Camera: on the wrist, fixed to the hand. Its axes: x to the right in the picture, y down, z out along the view.
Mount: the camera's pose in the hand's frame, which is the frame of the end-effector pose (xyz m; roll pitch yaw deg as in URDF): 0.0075 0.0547 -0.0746 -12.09 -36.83 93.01
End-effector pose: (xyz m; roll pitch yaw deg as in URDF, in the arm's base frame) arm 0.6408 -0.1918 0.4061 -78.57 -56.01 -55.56
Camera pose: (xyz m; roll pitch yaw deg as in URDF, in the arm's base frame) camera 0.6239 -0.2773 0.3741 -73.10 23.98 -0.83
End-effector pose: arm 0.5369 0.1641 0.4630 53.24 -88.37 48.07
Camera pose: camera 0.4688 0.2267 0.4705 -100.29 0.78 -131.82
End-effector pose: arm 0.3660 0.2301 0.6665 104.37 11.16 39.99
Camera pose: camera 0.3445 0.2887 0.7352 157.36 -38.45 -44.16
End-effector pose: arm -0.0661 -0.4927 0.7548 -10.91 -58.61 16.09
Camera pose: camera -0.0047 -0.4338 0.7177 -71.78 -11.06 129.84
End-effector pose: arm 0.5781 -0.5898 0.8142 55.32 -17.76 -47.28
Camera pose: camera 0.6504 -0.5317 0.8189 -106.30 -69.72 139.04
